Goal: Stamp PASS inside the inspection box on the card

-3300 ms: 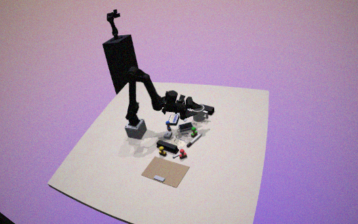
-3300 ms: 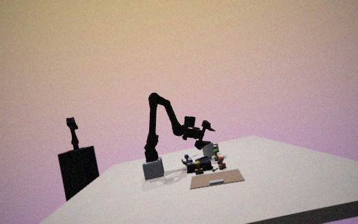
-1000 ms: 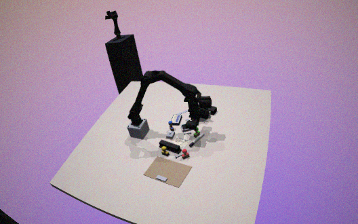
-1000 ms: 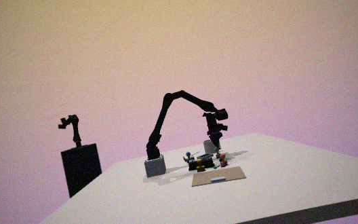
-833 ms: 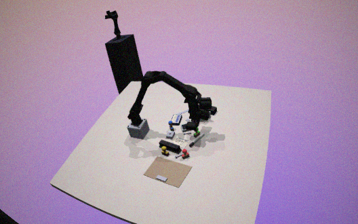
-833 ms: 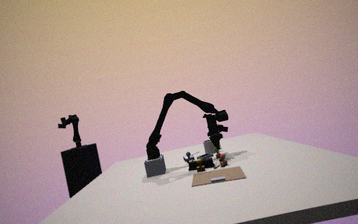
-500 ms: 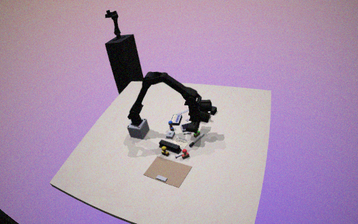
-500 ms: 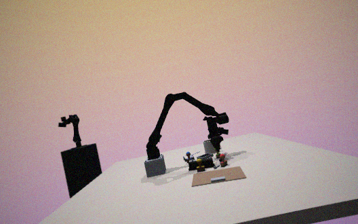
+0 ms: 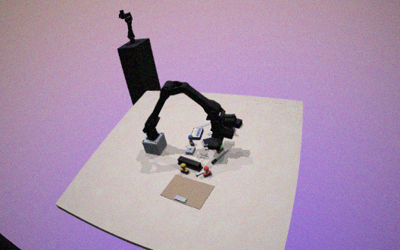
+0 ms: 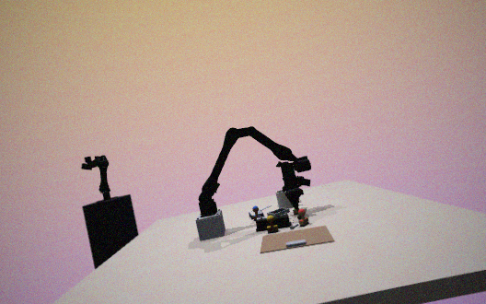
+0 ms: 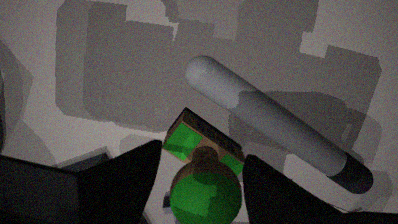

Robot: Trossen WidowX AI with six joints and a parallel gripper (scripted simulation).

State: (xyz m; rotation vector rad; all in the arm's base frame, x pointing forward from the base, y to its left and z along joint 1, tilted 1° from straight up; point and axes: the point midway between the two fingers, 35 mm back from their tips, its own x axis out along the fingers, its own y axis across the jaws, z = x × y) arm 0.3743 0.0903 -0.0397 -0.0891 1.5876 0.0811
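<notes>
My gripper tip is right at the green-knobbed stamp. Also, from my gripper tip: lined paper slip: 7 cm behind, 9 cm to the right, 3 cm below; then black ink pad: 8 cm behind, 5 cm to the left, 2 cm below; then marker: 1 cm ahead, 6 cm to the right, 1 cm below.
</notes>
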